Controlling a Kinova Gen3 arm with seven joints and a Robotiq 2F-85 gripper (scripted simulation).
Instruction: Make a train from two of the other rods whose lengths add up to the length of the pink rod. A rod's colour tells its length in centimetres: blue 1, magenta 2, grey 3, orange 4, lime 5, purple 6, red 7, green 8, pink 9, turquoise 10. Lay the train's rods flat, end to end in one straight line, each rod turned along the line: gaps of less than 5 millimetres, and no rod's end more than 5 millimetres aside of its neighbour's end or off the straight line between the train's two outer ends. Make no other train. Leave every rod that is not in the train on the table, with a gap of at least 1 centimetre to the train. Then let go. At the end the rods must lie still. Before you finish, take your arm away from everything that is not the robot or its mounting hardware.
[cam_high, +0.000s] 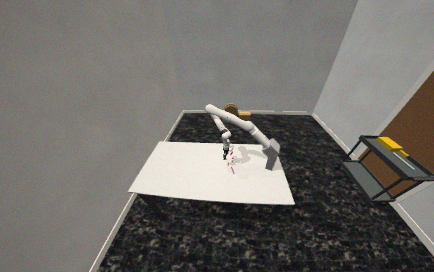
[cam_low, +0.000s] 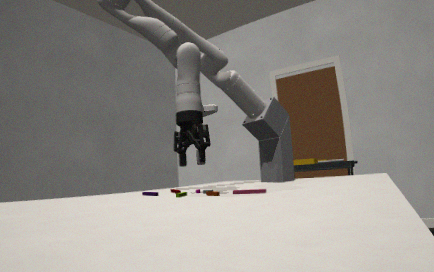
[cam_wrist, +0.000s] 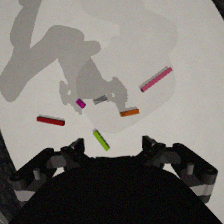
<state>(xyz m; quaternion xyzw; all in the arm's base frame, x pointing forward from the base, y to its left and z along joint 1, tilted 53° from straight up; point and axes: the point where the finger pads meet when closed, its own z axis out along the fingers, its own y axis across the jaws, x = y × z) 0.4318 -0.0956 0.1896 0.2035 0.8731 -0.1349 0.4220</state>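
Now: the lime rod 30 mm to the right of my hand and 80 mm below it. Round my hand: magenta rod (90 mm behind, 10 mm to the right, 80 mm below); then grey rod (70 mm behind, 30 mm to the left, 80 mm below); then orange rod (50 mm to the left, 80 mm below).
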